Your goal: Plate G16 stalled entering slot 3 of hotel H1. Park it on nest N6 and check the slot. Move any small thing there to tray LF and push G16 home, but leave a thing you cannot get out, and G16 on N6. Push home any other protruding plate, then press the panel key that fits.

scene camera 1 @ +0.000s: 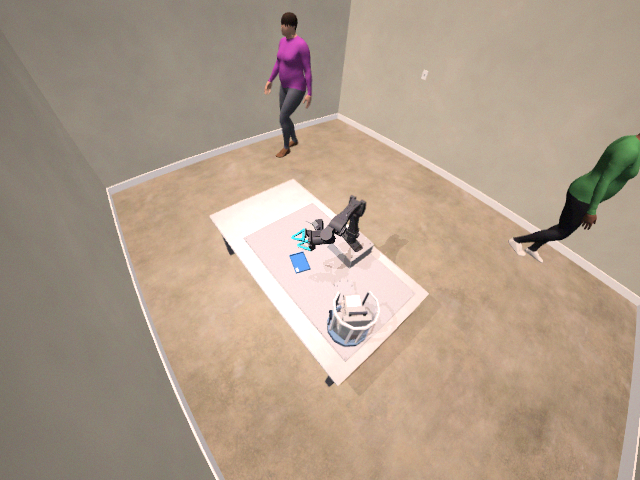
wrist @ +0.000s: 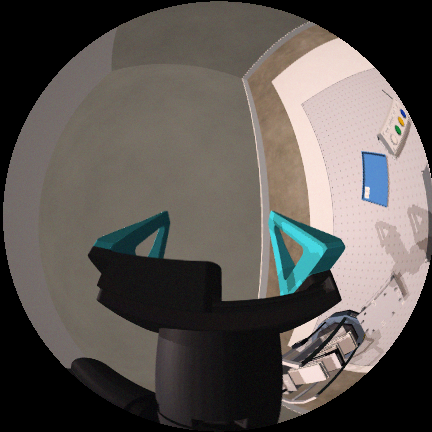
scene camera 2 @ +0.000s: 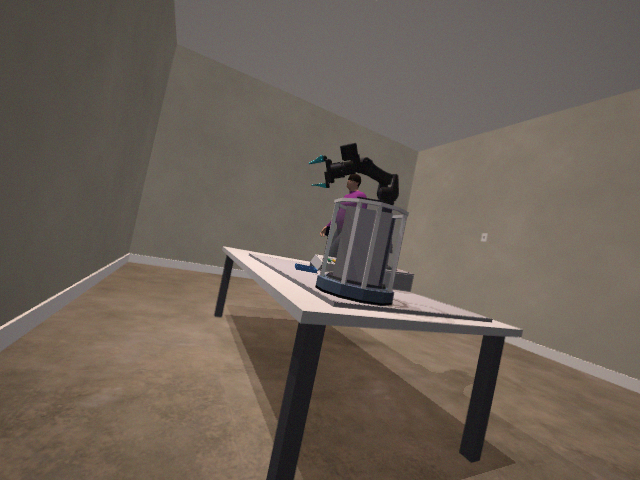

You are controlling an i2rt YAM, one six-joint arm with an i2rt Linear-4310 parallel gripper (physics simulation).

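Where they show: gripper, fingertip midpoint: (scene camera 1: pixel 294 241) (wrist: pixel 218 216) (scene camera 2: pixel 310 174); arm's base, link origin: (scene camera 1: pixel 350 240).
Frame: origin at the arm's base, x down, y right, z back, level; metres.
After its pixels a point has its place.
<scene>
My gripper (scene camera 1: pixel 295 242) {z -0.492, x -0.351, y -0.060 m} (scene camera 2: pixel 310 174) {z -0.492, x -0.351, y -0.060 m} (wrist: pixel 218 216) {z -0.492, x -0.351, y -0.060 m} is open and empty, high above the table, with its teal fingers wide apart. The caged round plate hotel (scene camera 1: pixel 345 339) {z -0.459, x -0.010, y -0.545 m} (scene camera 2: pixel 354 290) {z -0.426, x 0.063, y -0.579 m} (wrist: pixel 345 316) {z -0.399, x 0.052, y -0.354 m} has a blue base and pale blocks inside. Its slots, plate G16 and any small thing in slot 3 cannot be made out. A blue tray (scene camera 1: pixel 299 262) {z -0.384, x 0.090, y 0.077 m} (scene camera 2: pixel 306 267) {z -0.358, x 0.086, y 0.146 m} (wrist: pixel 375 179) {z -0.383, x 0.090, y 0.069 m} lies flat on the mat; its white label is unreadable. The panel (wrist: pixel 391 131) with green, yellow and blue keys stands near it. A pale flat patch with small pegs (wrist: pixel 385 307) lies beside the hotel; no N6 mark is readable.
The perforated mat (scene camera 1: pixel 273 258) {z -0.526, x 0.094, y 0.203 m} (wrist: pixel 320 120) {z -0.562, x 0.093, y 0.339 m} covers much of the white table (scene camera 1: pixel 276 198) {z -0.212, x 0.105, y 0.793 m} (scene camera 2: pixel 273 289) {z -0.634, x 0.112, y -0.479 m}. The arm's base box (scene camera 1: pixel 361 254) {z -0.003, x 0.013, y -0.129 m} stands at one long edge. A person in purple (scene camera 1: pixel 293 62) (scene camera 2: pixel 354 195) and one in green (scene camera 1: pixel 604 175) are on the floor away from the table.
</scene>
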